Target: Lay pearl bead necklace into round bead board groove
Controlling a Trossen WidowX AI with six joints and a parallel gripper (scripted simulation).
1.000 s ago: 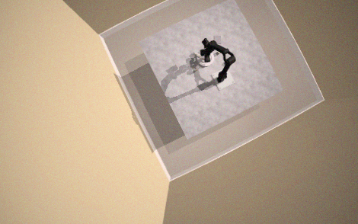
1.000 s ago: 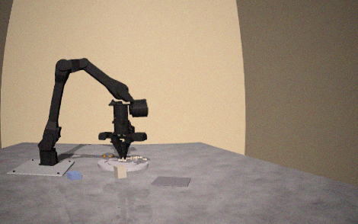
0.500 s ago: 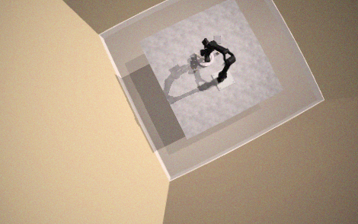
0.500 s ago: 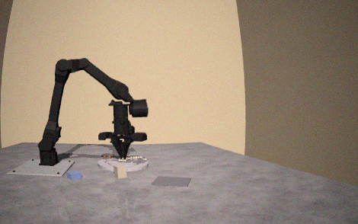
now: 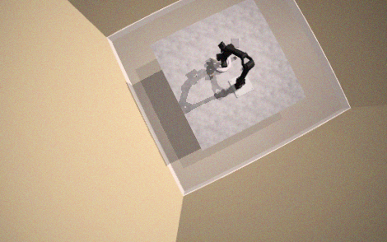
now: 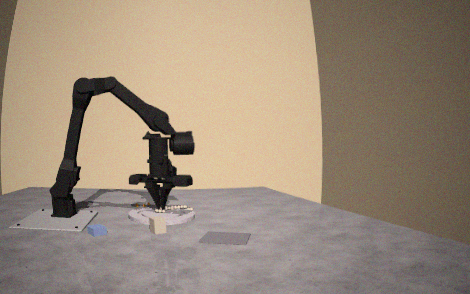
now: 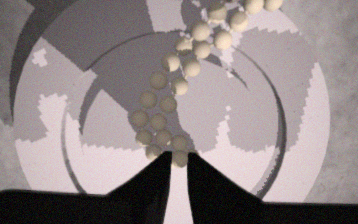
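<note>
Now: gripper tip 10 mm above the round bead board. The rest, counted from my gripper tip: flat grey plate: 150 mm ahead, 230 mm to the right, 20 mm below; cream cube: 170 mm to the right; blue block: 150 mm behind, 200 mm to the right, 10 mm below.
</note>
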